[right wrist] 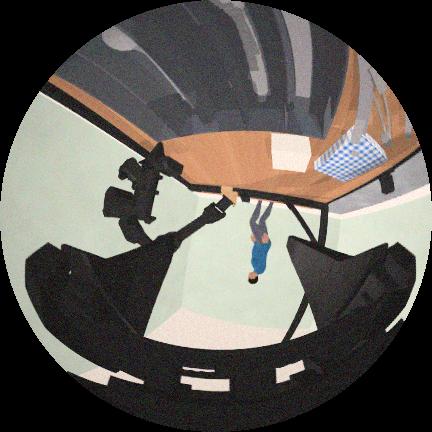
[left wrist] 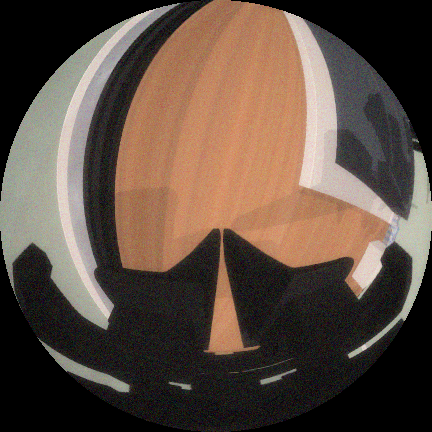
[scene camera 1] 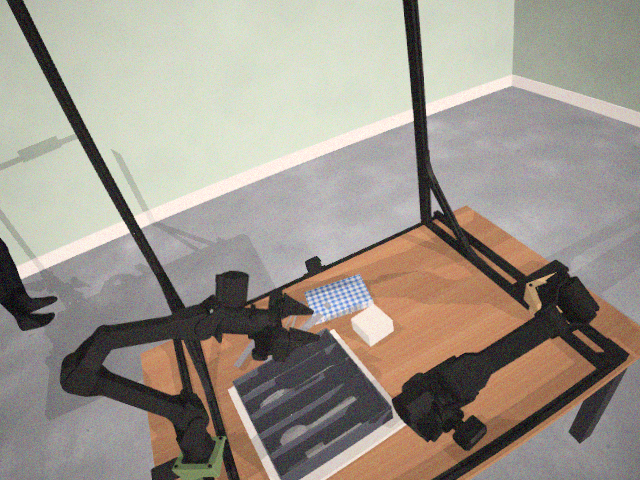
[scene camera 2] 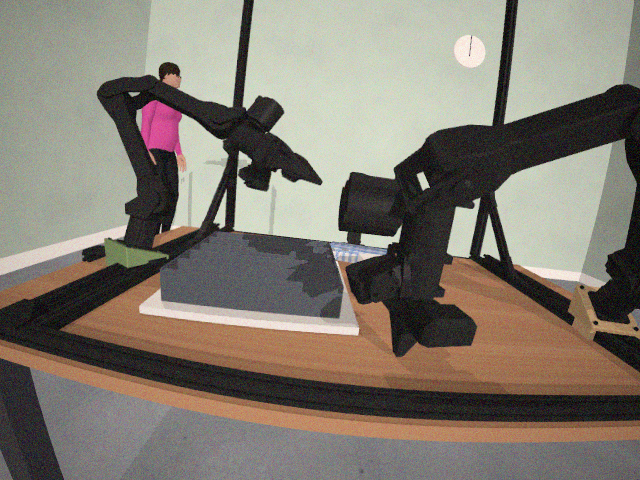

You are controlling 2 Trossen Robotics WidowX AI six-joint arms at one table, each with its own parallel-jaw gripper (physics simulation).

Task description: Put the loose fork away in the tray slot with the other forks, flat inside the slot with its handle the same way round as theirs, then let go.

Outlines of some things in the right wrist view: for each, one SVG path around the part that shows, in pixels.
The left gripper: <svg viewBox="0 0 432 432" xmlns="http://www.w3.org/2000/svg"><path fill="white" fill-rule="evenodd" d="M161 141L156 143L146 158L137 162L134 157L130 157L118 168L117 177L120 180L125 178L132 182L131 188L136 194L154 198L159 193L156 190L158 180L163 177L159 172L166 176L178 176L182 173L183 165L170 156L164 155L163 143Z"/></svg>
The right gripper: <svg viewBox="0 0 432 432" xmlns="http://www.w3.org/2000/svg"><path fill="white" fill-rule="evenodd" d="M25 258L25 289L44 327L60 342L83 358L114 373L121 370L143 380L143 384L110 375L107 385L83 378L70 371L66 372L90 392L129 414L157 424L195 431L236 431L274 424L302 414L341 392L376 361L404 322L402 318L387 332L385 330L405 307L416 278L415 255L399 242L395 242L389 247L388 243L384 242L356 255L349 255L295 235L288 235L286 249L310 305L317 330L296 338L264 346L240 349L204 349L169 344L143 336L175 248L173 235L168 234L107 258L62 243L60 245L61 249L49 242L46 242ZM181 375L196 378L229 379L229 390L191 389L192 384L180 382ZM302 359L303 370L290 374L288 380L271 384L271 369L283 367Z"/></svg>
A white block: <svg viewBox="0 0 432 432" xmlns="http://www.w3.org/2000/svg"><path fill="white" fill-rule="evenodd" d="M271 133L272 168L304 172L311 156L308 136Z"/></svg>
